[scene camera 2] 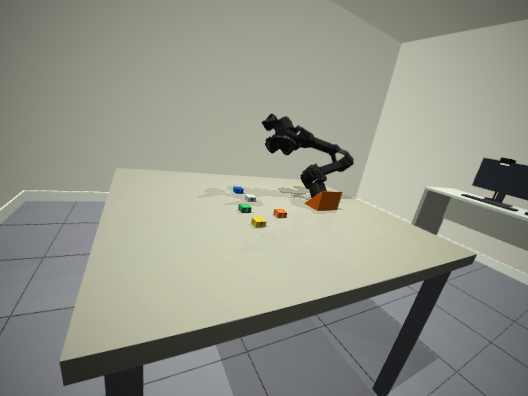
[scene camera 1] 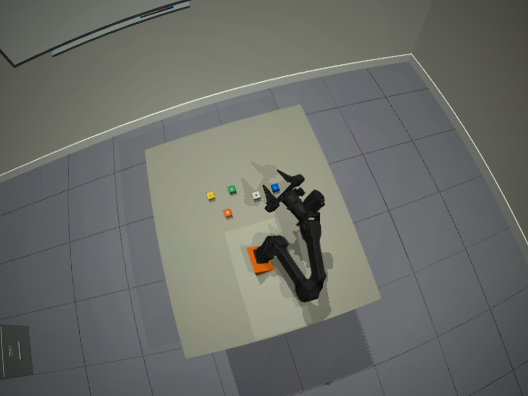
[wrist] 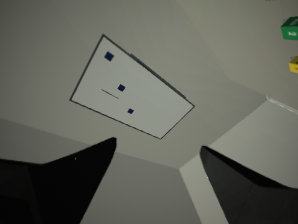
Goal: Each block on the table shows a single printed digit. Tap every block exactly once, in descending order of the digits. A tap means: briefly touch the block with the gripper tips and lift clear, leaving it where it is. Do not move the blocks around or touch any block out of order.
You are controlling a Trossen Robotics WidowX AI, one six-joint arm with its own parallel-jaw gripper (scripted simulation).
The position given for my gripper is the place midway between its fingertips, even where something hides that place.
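Note:
My gripper (scene camera 1: 270,177) is empty and open. You'd find the gripper (scene camera 2: 267,129) in scene camera 2 too, and the wrist view has the gripper (wrist: 158,146) as well.

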